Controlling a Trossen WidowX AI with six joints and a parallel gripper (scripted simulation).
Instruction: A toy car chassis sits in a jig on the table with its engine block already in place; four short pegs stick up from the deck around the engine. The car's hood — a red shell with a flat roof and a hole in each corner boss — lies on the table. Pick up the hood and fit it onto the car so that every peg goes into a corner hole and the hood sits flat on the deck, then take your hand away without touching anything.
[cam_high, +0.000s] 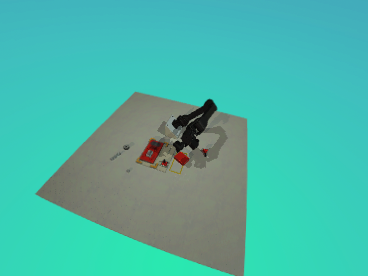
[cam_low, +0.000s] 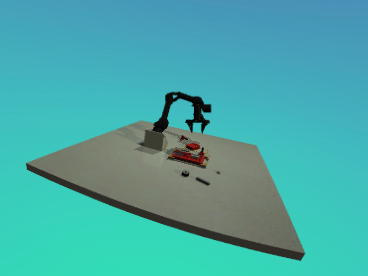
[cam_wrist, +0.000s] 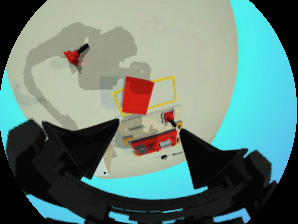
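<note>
The red hood is 1 cm behind my gripper tip, 1 cm to the left of it and 12 cm below it. The rest, counted from my gripper tip: grey rod (17 cm ahead, 46 cm to the right, 12 cm below); dark wheel (6 cm ahead, 43 cm to the right, 12 cm below).
</note>
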